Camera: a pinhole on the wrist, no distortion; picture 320 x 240 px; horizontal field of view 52.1 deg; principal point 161.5 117.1 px. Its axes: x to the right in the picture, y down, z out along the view. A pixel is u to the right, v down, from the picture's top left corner.
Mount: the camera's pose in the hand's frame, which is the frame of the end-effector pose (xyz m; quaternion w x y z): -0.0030 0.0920 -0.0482 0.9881 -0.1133 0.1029 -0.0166
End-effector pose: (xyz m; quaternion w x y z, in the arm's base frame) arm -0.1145 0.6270 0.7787 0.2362 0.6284 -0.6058 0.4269
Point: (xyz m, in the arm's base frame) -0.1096 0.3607 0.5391
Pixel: 51.1 34.0
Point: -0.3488 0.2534 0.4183
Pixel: 50.8 216.2
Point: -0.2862 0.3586 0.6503
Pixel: 158.5 192.1
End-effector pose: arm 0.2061 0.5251 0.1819 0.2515 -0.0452 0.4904 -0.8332
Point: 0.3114 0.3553 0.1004
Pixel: 98.9 188.7
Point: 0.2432 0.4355 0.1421
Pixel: 152.6 12.8
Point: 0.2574 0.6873 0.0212
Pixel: behind the camera
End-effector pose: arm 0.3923 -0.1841 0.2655 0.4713 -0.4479 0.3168 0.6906
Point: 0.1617 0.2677 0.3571
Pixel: 168.0 21.2
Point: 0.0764 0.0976 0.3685
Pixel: 137.6 120.3
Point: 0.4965 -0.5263 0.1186
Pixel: behind the camera
